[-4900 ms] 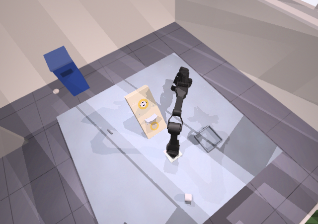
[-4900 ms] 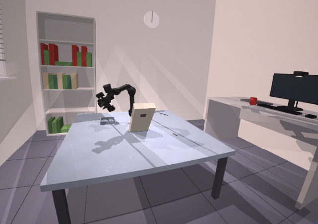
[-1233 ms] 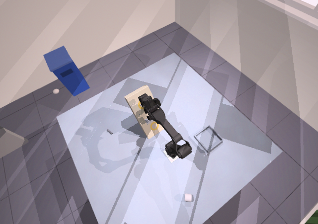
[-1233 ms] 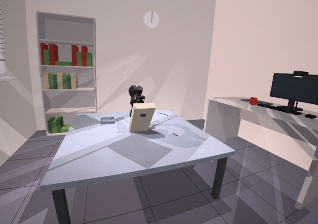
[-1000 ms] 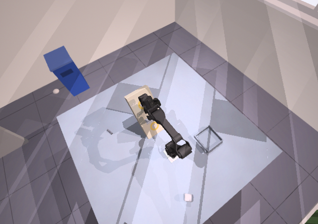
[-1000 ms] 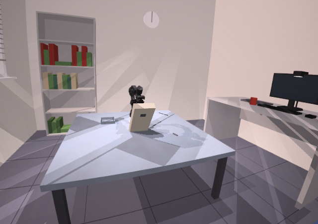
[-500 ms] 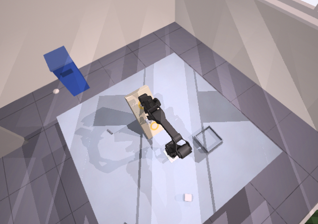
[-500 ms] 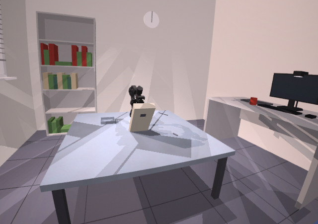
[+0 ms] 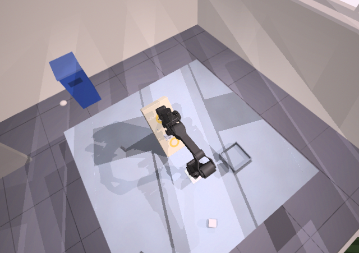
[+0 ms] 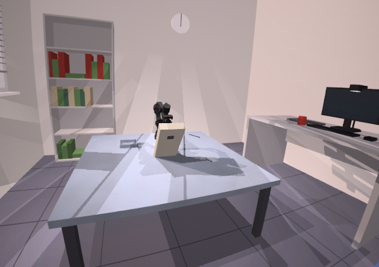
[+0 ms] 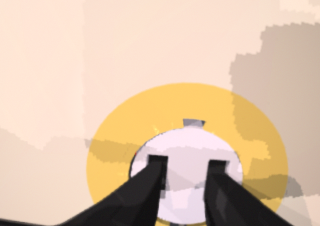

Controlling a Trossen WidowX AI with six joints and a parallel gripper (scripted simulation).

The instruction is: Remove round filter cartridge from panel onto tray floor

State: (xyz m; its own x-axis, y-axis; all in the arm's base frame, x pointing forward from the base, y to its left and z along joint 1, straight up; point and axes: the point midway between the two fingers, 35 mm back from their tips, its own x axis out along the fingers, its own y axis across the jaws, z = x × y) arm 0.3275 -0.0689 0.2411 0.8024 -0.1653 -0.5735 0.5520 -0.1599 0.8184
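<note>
The round pale grey filter cartridge lies 10 mm below my gripper tip and 10 mm ahead of it. The rest, counted from my gripper tip: clear square tray: 480 mm behind, 220 mm below, 190 mm to the right; dark piece: 290 mm to the left, 220 mm below, 140 mm ahead; beige service panel: 80 mm below, 40 mm behind, 10 mm to the left.
</note>
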